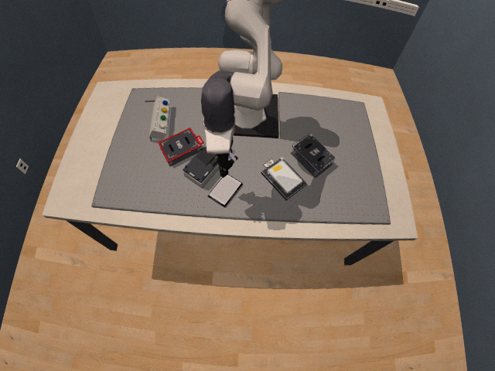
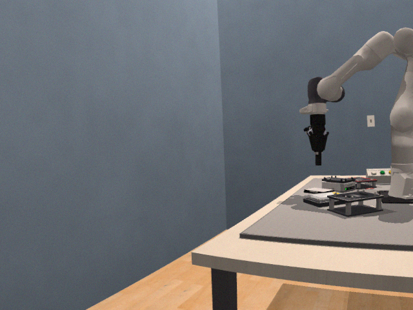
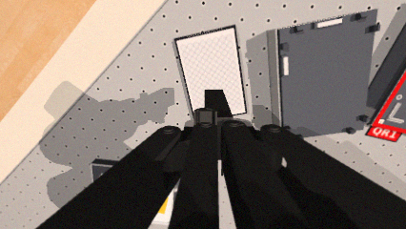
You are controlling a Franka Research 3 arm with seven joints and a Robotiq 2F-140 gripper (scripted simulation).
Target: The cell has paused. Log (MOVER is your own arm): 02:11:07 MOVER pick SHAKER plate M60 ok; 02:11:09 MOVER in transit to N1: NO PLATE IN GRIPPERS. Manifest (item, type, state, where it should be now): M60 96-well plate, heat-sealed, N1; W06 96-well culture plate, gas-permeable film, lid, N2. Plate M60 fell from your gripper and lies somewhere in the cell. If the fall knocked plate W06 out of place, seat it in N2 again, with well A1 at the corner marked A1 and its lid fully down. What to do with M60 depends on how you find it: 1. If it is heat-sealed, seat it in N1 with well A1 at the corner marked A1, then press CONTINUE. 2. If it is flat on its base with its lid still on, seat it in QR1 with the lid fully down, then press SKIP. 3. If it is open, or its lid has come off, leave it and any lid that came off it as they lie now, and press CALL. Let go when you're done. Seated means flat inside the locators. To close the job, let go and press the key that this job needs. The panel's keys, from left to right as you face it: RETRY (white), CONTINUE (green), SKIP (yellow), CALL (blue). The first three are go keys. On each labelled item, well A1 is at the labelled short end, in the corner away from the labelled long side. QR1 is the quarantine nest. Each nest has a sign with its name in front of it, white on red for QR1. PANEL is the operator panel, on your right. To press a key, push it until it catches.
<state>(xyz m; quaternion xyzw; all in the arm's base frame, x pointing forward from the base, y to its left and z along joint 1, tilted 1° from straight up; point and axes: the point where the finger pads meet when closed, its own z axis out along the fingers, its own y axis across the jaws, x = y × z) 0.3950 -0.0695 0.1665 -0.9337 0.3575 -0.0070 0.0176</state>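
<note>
Now: hand 160 mm above the plate M60. From my hand the other things lie so: plate W06 (240 mm to the left, 140 mm below, 70 mm behind); then shaker block (110 mm to the right, 110 mm below, 60 mm behind); then A1 mark (370 mm to the left, 280 mm behind, 110 mm below).
</note>
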